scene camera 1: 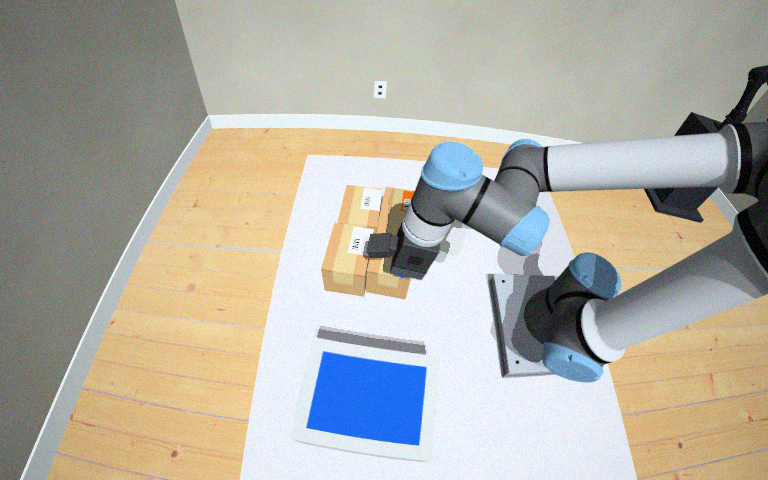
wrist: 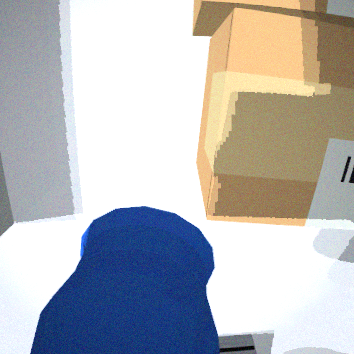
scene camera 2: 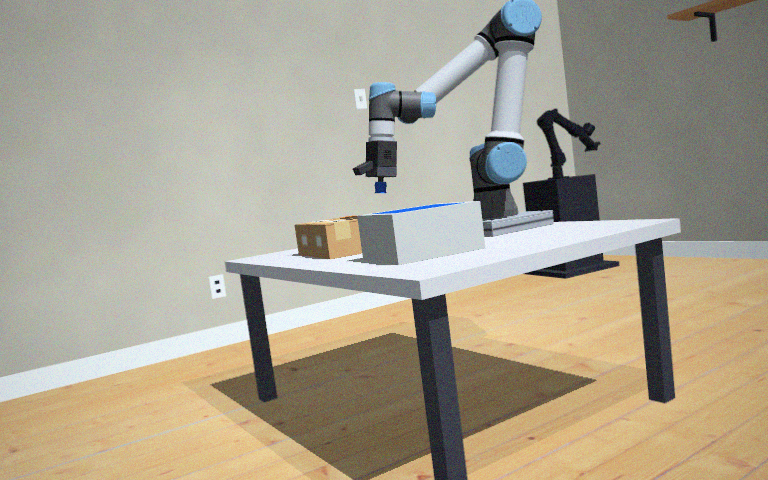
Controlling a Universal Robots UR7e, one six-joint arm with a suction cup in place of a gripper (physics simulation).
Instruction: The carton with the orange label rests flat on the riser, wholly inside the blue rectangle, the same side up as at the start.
The suction cup (wrist: 142, 274) holds nothing. The cup is 28 cm from the middle of a riser (scene camera 1: 357, 399).
The riser is seen too in scene camera 2 (scene camera 2: 397, 237).
